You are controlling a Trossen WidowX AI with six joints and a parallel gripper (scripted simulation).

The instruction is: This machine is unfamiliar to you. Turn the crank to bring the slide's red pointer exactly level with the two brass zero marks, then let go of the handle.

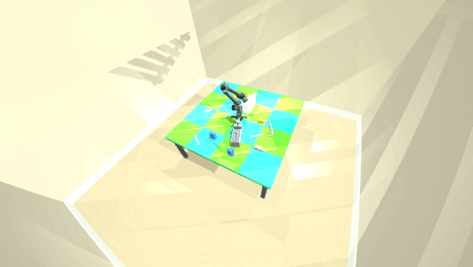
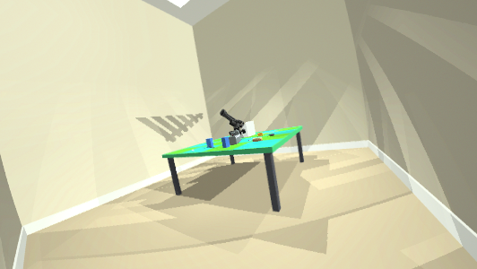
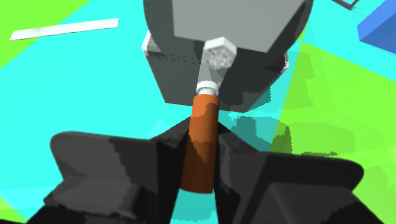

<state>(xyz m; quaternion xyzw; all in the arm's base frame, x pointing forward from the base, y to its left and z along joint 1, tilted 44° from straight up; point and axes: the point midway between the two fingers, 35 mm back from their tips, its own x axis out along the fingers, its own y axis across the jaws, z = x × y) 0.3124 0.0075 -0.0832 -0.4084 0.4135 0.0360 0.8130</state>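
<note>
My gripper tip is now 170 mm short of the red pointer, 60 mm to the right of it and 50 mm below it. The rest, counted from my gripper tip: orange piece: 170 mm behind, 200 mm to the left, 10 mm below; then crank handle: 20 mm behind, 10 mm to the right, 30 mm above; then black L-shaped key: 340 mm ahead, 110 mm to the right, 20 mm below.
</note>
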